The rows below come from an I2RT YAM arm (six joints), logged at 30 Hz.
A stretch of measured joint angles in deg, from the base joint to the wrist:
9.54 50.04 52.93 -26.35 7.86 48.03
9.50 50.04 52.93 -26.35 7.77 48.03
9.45 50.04 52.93 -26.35 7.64 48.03
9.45 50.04 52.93 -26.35 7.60 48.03
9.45 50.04 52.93 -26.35 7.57 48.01
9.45 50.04 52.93 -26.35 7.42 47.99
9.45 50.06 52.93 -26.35 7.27 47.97
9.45 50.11 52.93 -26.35 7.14 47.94
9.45 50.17 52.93 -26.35 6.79 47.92
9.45 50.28 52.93 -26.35 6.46 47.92
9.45 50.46 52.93 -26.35 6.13 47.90
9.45 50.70 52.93 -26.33 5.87 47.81
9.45 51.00 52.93 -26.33 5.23 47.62
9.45 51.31 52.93 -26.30 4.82 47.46
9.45 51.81 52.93 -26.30 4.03 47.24
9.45 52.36 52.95 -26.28 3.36 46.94
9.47 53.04 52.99 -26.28 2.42 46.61
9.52 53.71 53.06 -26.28 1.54 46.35
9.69 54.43 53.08 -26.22 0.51 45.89
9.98 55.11 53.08 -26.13 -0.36 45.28
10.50 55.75 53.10 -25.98 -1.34 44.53
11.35 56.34 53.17 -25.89 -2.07 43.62
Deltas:
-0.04 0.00 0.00 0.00 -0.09 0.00
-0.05 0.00 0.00 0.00 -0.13 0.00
0.00 0.00 0.00 0.00 -0.04 0.00
0.00 0.00 0.00 0.00 -0.03 -0.02
0.00 0.00 0.00 0.00 -0.15 -0.02
0.00 0.02 0.00 0.00 -0.15 -0.02
0.00 0.05 0.00 0.00 -0.13 -0.03
0.00 0.06 0.00 0.00 -0.35 -0.02
0.00 0.11 0.00 0.00 -0.33 0.00
0.00 0.18 0.00 0.00 -0.33 -0.02
0.00 0.24 0.00 0.02 -0.26 -0.09
0.00 0.30 0.00 0.00 -0.64 -0.19
0.00 0.31 0.00 0.03 -0.41 -0.16
0.00 0.50 0.00 0.00 -0.79 -0.22
0.00 0.55 0.02 0.02 -0.67 -0.30
0.02 0.68 0.04 0.00 -0.94 -0.33
0.05 0.67 0.07 0.00 -0.88 -0.26
0.17 0.72 0.02 0.06 -1.03 -0.46
0.29 0.68 0.00 0.09 -0.87 -0.61
0.52 0.64 0.02 0.15 -0.98 -0.75
0.85 0.59 0.07 0.09 -0.73 -0.91

